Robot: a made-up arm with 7 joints.
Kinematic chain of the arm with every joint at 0, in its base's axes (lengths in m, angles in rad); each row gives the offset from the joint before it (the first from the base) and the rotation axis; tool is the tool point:
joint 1: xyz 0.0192 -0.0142 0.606 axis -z
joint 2: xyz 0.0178 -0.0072 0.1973 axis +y
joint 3: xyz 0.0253 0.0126 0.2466 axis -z
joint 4: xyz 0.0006 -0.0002 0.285 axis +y
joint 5: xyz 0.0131 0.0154 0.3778 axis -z
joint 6: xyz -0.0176 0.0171 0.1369 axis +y
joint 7: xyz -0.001 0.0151 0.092 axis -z
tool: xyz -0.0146 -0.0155 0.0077
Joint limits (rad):
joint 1: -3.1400..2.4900
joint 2: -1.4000..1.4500
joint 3: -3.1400..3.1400
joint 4: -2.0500..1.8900
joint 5: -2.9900..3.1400
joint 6: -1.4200..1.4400
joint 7: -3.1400..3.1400
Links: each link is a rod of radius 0.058 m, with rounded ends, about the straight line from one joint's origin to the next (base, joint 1, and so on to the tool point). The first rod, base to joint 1, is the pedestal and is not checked.
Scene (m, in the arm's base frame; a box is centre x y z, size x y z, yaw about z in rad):
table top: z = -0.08
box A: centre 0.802 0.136 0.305 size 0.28 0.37 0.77 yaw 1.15
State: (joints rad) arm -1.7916 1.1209 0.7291 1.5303 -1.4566 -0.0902 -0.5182
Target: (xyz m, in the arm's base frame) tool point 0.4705 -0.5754 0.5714
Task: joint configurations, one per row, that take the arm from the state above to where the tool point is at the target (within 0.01 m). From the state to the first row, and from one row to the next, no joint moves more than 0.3 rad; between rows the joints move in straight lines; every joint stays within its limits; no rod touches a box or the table.
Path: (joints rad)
1: -1.5057 1.0427 0.8414 1.5694 -1.4613 -0.1061 -0.5149
2: -1.2198 0.9645 0.9537 1.6085 -1.4660 -0.1219 -0.5117
3: -0.9338 0.8863 1.0659 1.6477 -1.4706 -0.1378 -0.5084
4: -0.6894 1.0272 1.0738 1.6722 -1.4725 -0.1294 -0.5097
5: -0.4450 1.1682 1.0816 1.6967 -1.4744 -0.1211 -0.5109
6: -0.2005 1.3091 1.0894 1.7212 -1.4762 -0.1128 -0.5121
7: 0.0439 1.4500 1.0973 1.7457 -1.4781 -0.1044 -0.5133

